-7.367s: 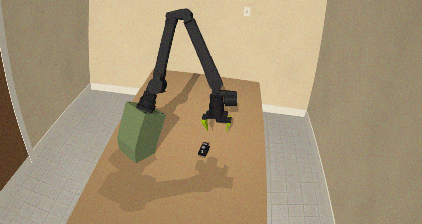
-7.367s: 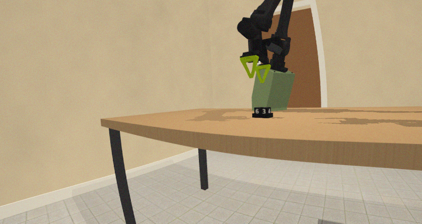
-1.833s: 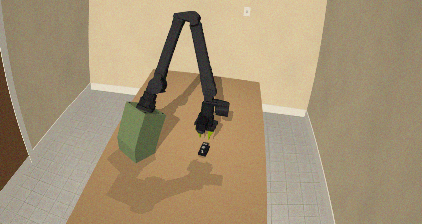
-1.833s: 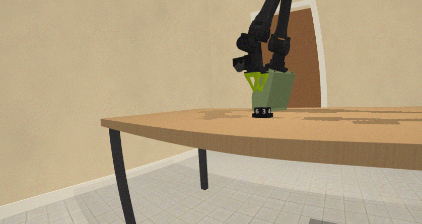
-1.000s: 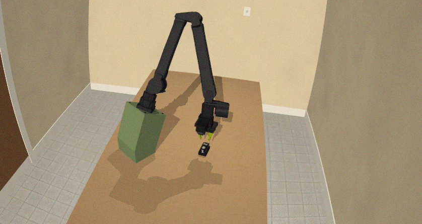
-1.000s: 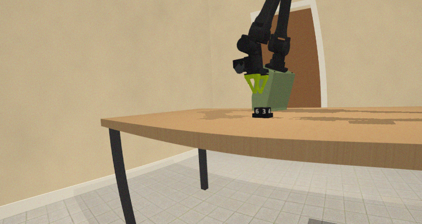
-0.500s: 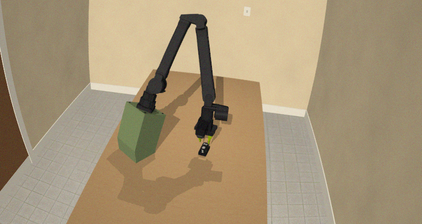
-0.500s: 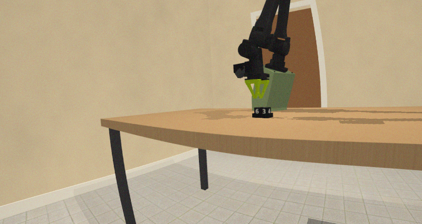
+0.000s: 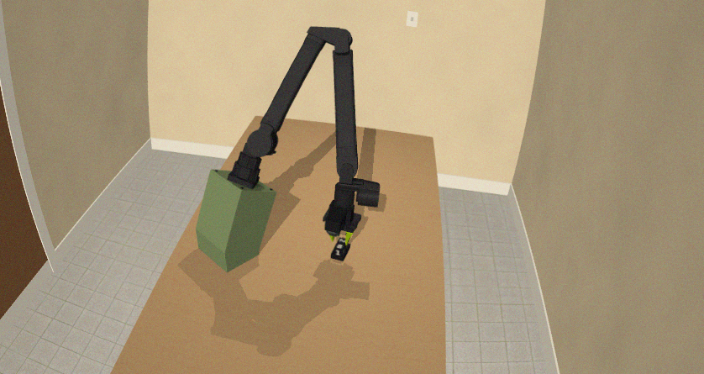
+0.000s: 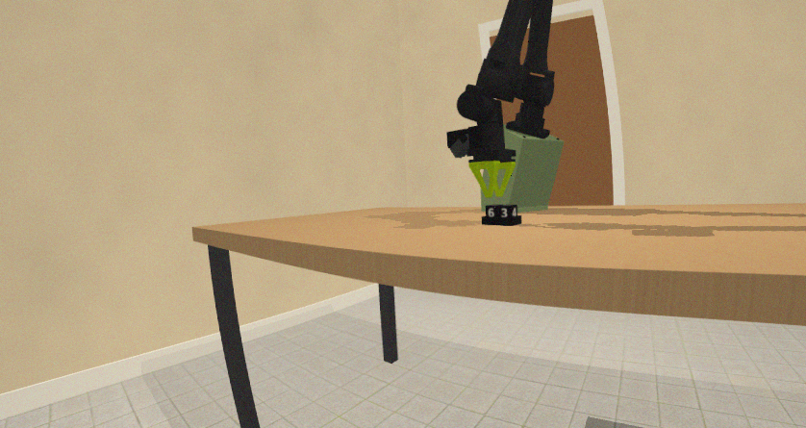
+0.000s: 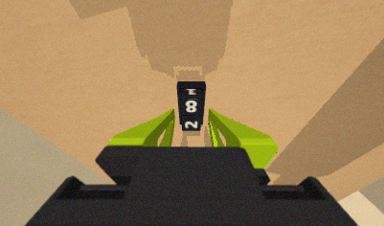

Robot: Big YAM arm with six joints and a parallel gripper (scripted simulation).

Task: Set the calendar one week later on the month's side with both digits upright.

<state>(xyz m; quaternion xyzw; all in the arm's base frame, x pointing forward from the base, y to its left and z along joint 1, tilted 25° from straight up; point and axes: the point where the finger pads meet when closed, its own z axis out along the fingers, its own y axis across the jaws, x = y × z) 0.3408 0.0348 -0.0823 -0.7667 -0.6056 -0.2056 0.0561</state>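
The black tray is 60 mm below my hand and 20 mm to the left of it.
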